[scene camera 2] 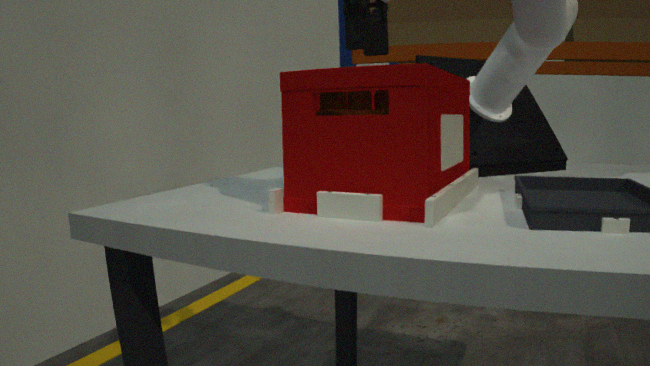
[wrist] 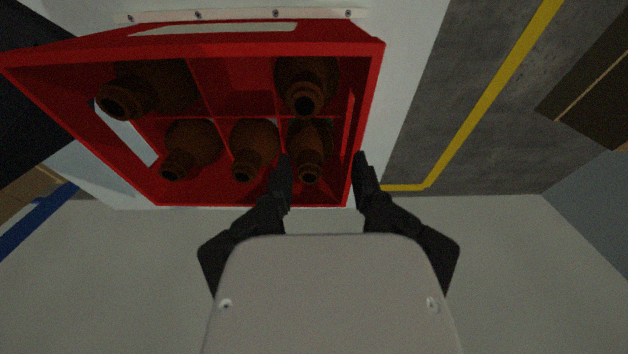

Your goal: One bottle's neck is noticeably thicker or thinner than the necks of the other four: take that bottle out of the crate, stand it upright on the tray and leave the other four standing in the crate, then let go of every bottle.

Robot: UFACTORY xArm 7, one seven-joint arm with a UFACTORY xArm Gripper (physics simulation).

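Places are measured from the arm's base along level axes (x left, y up, z ahead), in metres.
Pixels of known places: gripper, fingertip midpoint: [scene camera 2: 368, 52] [wrist: 321, 164]; arm's base, origin of the base link: [scene camera 2: 486, 99].
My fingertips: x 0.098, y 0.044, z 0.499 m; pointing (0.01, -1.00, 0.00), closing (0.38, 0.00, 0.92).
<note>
Ahead of a thing's pixels: the offset from my fingertips to its middle. "*": to the spot under its first point.
The red crate {dy -0.109, dx -0.043, dz -0.090 m} [scene camera 2: 350, 160] [wrist: 225, 50] stands on the table. In the wrist view brown bottles stand in it: two in the upper row, at the left [wrist: 170, 90] and right [wrist: 312, 72], and three in the lower row, at the left [wrist: 194, 142], middle [wrist: 255, 140] and right [wrist: 308, 142]. The upper middle compartment holds no bottle. I cannot tell for certain which neck differs. My gripper [scene camera 2: 371, 50] [wrist: 321, 164] is partly open and empty, above the crate. In the wrist view its fingertips appear on either side of the lower right bottle's neck. The dark tray {* dy -0.186, dx +0.228, dz -0.047 m} [scene camera 2: 560, 221] is bottle-free where it shows.
White blocks {* dy -0.181, dx +0.010, dz +0.048 m} [scene camera 2: 350, 206] and a long white strip {* dy -0.180, dx +0.075, dz -0.070 m} [scene camera 2: 452, 197] [wrist: 240, 15] stand along the crate's base. The tray lies right of the crate in the scene view. A black slanted panel [scene camera 2: 520, 145] and the white arm are behind. Thin red dividers separate the crate's compartments.
</note>
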